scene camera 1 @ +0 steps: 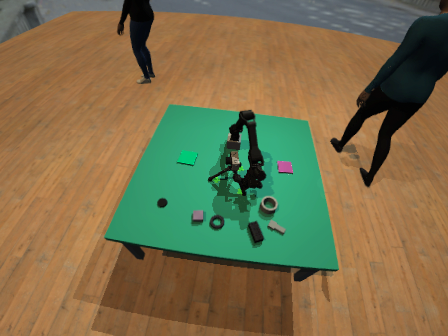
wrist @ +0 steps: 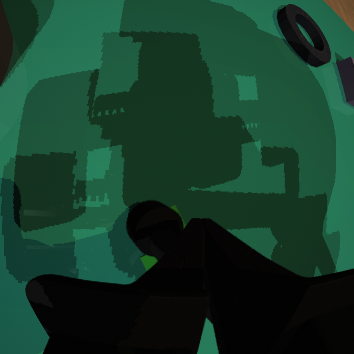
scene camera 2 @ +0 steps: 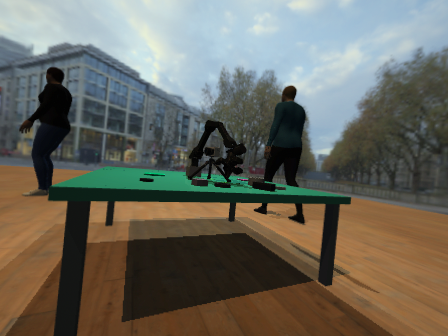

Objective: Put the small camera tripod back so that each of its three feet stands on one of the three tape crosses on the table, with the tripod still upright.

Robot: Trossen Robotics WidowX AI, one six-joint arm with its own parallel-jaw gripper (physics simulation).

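Seen in the pictures: gripper, fingertip midpoint: [scene camera 1: 242, 192] [wrist: 199, 226] [scene camera 2: 227, 178]; arm's base, link origin: [scene camera 1: 235, 137] [scene camera 2: 194, 166].
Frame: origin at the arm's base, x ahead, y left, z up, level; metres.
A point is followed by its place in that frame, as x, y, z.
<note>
The small black tripod [scene camera 1: 229, 169] @[0.349, 0.004, 0.046] [scene camera 2: 210, 167] @[0.282, 0.038, 0.008] stands upright mid-table with a grey camera head [scene camera 1: 235, 161] @[0.361, 0.034, 0.141] on top. Three bright green tape crosses [scene camera 1: 216, 180] @[0.361, -0.072, -0.074] [scene camera 1: 241, 169] @[0.232, 0.081, -0.075] [scene camera 1: 239, 191] @[0.427, 0.099, -0.046] lie around its legs. Its left foot [scene camera 1: 211, 179] @[0.372, -0.104, -0.056] rests at the edge of the left cross. In the wrist view, a round black foot [wrist: 154, 225] @[0.436, 0.121, -0.057] sits partly on a green cross [wrist: 149, 261] @[0.414, 0.115, -0.074]. My gripper [scene camera 1: 243, 191] @[0.439, 0.104, -0.046] [wrist: 199, 226] @[0.439, 0.104, -0.046] is shut and empty. It is low over the table, right beside that front foot.
On the green table [scene camera 1: 156, 150] @[0.177, -0.561, -0.075] [scene camera 2: 123, 187] @[0.835, -0.440, -0.075] lie a green square [scene camera 1: 187, 157] @[0.207, -0.312, -0.065], a magenta square [scene camera 1: 285, 167] @[0.158, 0.392, -0.065], a black disc [scene camera 1: 162, 202] @[0.596, -0.363, -0.065], a purple block [scene camera 1: 198, 215] @[0.646, -0.126, -0.047], a black ring [scene camera 1: 213, 221] @[0.661, -0.042, -0.061] [wrist: 298, 42] @[0.622, 0.007, -0.064], a grey ring [scene camera 1: 269, 211] @[0.549, 0.279, -0.040], a black block [scene camera 1: 256, 231] @[0.686, 0.210, -0.041] and a grey piece [scene camera 1: 276, 227] @[0.634, 0.327, -0.060]. Two people [scene camera 1: 139, 37] [scene camera 1: 376, 110] walk nearby.
</note>
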